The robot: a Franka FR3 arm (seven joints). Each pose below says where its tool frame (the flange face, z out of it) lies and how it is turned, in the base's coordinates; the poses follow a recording.
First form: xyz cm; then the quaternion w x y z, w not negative.
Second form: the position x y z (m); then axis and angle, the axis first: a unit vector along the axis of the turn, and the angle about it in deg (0 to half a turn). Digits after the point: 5 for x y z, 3 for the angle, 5 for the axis.
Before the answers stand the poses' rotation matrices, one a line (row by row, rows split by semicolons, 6 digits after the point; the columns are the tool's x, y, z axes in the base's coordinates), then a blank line. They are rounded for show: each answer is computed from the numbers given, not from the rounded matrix.
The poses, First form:
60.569 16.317 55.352 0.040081 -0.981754 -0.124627 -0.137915
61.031 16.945 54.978 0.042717 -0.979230 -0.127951 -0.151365
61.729 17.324 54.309 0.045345 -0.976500 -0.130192 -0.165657
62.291 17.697 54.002 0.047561 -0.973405 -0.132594 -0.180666
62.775 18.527 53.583 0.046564 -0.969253 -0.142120 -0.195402
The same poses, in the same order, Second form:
0.930895 0.255762 0.260807; 0.233651 -0.965723 0.113075; 0.280788 -0.044324 -0.958746
0.921434 0.263519 0.285511; 0.237655 -0.963608 0.122394; 0.307374 -0.044925 -0.950528
0.911216 0.269288 0.311721; 0.239241 -0.961988 0.131693; 0.335335 -0.045424 -0.941003
0.899557 0.275320 0.339110; 0.240950 -0.960314 0.140503; 0.364335 -0.044682 -0.930196
0.883240 0.293698 0.365553; 0.257303 -0.955267 0.145806; 0.392023 -0.034724 -0.919300

0.60569 0.16317 0.55352 -0.98254 -0.12473 -0.13803 175.406
0.61031 0.16945 0.54978 -0.98013 -0.12807 -0.15150 175.103
0.61729 0.17324 0.54309 -0.97751 -0.13033 -0.16583 174.802
0.62291 0.17697 0.54002 -0.97451 -0.13274 -0.18087 174.548
0.62775 0.18527 0.53583 -0.97031 -0.14227 -0.19561 174.662

